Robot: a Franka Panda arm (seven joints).
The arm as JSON. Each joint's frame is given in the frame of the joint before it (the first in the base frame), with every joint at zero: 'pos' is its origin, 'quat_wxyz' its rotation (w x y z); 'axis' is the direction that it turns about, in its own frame. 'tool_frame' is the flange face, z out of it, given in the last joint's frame.
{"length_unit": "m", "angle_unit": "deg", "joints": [
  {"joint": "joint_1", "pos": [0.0, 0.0, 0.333], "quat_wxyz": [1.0, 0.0, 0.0, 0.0], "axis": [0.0, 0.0, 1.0]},
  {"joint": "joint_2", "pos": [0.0, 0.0, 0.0], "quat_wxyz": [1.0, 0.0, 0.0, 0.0], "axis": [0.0, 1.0, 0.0]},
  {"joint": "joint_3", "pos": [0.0, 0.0, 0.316], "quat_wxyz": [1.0, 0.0, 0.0, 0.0], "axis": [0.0, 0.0, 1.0]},
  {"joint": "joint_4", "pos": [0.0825, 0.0, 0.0], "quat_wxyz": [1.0, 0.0, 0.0, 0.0], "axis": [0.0, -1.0, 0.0]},
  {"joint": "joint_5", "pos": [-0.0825, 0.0, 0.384], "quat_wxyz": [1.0, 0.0, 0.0, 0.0], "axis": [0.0, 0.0, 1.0]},
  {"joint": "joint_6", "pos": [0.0, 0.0, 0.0], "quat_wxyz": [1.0, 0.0, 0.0, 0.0], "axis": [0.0, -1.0, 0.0]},
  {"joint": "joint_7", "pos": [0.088, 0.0, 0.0], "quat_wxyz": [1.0, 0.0, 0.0, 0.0], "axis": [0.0, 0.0, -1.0]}
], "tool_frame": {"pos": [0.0, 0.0, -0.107], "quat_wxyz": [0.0, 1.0, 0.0, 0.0]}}
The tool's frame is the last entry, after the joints.
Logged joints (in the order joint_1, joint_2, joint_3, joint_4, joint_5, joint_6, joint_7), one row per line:
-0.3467, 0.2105, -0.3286, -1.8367, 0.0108, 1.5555, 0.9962
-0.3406, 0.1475, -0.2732, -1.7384, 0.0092, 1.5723, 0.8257
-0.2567, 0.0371, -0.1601, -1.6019, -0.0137, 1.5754, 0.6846
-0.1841, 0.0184, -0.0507, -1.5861, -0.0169, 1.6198, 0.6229
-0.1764, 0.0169, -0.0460, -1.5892, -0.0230, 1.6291, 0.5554
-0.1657, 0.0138, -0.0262, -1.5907, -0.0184, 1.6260, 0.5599
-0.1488, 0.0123, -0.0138, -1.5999, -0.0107, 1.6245, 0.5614
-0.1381, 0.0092, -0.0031, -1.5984, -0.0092, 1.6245, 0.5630
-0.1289, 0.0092, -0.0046, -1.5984, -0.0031, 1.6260, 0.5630
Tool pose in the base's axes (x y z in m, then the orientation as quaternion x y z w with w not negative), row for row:
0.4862, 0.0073, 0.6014, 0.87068, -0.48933, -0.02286, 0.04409
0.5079, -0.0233, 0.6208, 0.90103, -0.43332, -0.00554, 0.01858
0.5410, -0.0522, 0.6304, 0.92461, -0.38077, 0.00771, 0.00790
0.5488, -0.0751, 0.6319, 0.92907, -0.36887, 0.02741, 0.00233
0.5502, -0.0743, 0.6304, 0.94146, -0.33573, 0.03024, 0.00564
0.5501, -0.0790, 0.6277, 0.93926, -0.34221, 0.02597, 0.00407
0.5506, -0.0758, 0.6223, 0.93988, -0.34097, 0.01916, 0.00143
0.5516, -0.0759, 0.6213, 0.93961, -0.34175, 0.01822, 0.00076
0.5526, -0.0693, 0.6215, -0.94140, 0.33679, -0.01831, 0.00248
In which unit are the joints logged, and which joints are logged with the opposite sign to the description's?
The joints are logged in radians. Opposite sign: joint_2, joint_3.
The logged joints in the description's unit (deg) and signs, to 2 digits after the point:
-19.86, -12.06, 18.83, -105.24, 0.62, 89.12, 57.08
-19.51, -8.45, 15.65, -99.60, 0.53, 90.09, 47.31
-14.71, -2.13, 9.17, -91.78, -0.78, 90.26, 39.22
-10.55, -1.05, 2.90, -90.88, -0.97, 92.81, 35.69
-10.11, -0.97, 2.64, -91.05, -1.32, 93.34, 31.82
-9.49, -0.79, 1.50, -91.14, -1.05, 93.16, 32.08
-8.53, -0.70, 0.79, -91.67, -0.61, 93.08, 32.17
-7.91, -0.53, 0.18, -91.58, -0.53, 93.08, 32.26
-7.39, -0.53, 0.26, -91.58, -0.18, 93.16, 32.26

